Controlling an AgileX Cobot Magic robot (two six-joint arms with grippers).
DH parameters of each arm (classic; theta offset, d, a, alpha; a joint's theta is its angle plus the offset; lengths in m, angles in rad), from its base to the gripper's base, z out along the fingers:
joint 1: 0 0.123 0 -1.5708
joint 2: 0.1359 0 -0.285 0
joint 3: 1.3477 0 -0.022 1.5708
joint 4: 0 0.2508 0 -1.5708
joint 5: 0 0 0.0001 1.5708
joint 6: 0 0.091 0 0
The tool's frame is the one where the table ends.
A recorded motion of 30 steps. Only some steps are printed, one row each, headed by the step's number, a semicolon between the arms.
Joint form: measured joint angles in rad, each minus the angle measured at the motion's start. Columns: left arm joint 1, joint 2, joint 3, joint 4, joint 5, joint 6; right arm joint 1, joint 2, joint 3, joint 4, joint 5, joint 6.
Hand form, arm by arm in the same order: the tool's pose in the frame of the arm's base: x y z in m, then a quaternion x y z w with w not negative. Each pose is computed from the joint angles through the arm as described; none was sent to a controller.
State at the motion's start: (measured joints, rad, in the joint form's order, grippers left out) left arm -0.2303 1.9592 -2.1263 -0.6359 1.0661 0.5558; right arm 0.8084 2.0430 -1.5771 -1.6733 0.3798 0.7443
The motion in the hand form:
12: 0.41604 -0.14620 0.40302 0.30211 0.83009 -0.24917 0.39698; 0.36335 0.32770 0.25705 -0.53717 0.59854 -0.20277 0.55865
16: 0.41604 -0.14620 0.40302 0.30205 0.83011 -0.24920 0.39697; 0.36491 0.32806 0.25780 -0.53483 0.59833 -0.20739 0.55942
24: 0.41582 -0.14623 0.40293 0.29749 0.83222 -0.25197 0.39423; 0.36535 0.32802 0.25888 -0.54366 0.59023 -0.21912 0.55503
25: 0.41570 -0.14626 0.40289 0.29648 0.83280 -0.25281 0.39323; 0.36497 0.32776 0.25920 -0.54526 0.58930 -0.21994 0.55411
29: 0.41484 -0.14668 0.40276 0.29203 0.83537 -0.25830 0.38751; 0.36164 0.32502 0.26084 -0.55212 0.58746 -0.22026 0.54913
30: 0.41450 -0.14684 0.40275 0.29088 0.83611 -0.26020 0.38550; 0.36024 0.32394 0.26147 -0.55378 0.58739 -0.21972 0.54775
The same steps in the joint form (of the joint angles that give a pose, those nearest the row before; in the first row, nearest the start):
12: 0.0000 0.0000 0.0000 0.0000 0.0012 0.0000; -0.0011 0.0178 -0.0263 -0.0027 0.0268 -0.0069
16: 0.0000 0.0000 0.0000 0.0000 0.0011 -0.0001; -0.0014 0.0230 -0.0361 -0.0012 0.0356 -0.0125
24: 0.0000 0.0000 -0.0002 -0.0001 0.0041 -0.0126; -0.0011 0.0237 -0.0417 0.0128 0.0412 -0.0612
25: 0.0000 0.0000 -0.0003 -0.0003 0.0056 -0.0158; -0.0010 0.0217 -0.0401 0.0168 0.0406 -0.0693
29: -0.0003 0.0000 -0.0010 -0.0040 0.0151 -0.0307; -0.0008 0.0041 -0.0212 0.0390 0.0344 -0.1016
30: -0.0004 0.0000 -0.0014 -0.0055 0.0189 -0.0351; -0.0006 -0.0030 -0.0133 0.0454 0.0325 -0.1091

